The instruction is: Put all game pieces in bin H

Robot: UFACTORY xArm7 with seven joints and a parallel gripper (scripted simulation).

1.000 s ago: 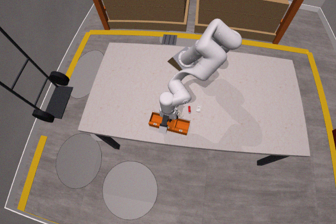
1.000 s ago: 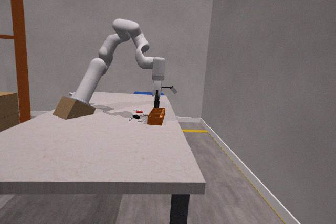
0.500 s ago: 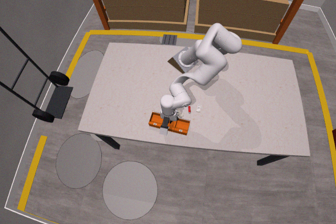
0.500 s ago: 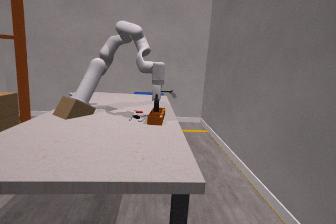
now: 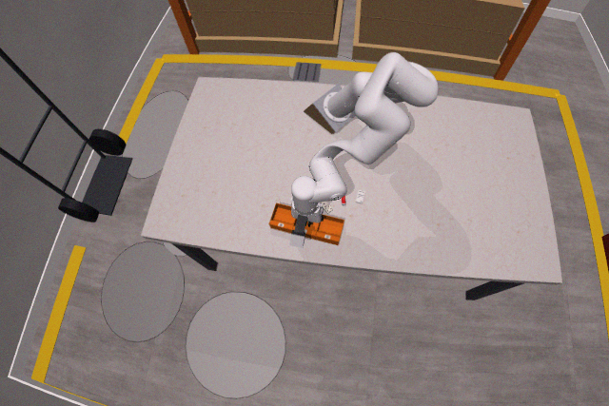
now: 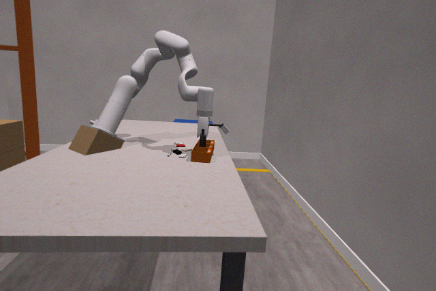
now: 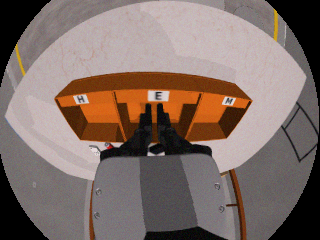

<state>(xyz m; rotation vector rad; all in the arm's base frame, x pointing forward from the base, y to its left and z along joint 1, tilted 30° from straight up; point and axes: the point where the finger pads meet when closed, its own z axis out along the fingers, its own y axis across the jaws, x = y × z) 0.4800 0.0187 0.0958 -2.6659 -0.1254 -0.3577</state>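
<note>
Right now the orange bin row is 1 cm ahead of my hand and 2 cm below it. Also, from my hand: black piece (13 cm behind, 2 cm to the right, 3 cm below); then red piece (14 cm behind, 9 cm to the left, 3 cm below); then grey screw (14 cm behind, 7 cm to the right, 3 cm below).
</note>
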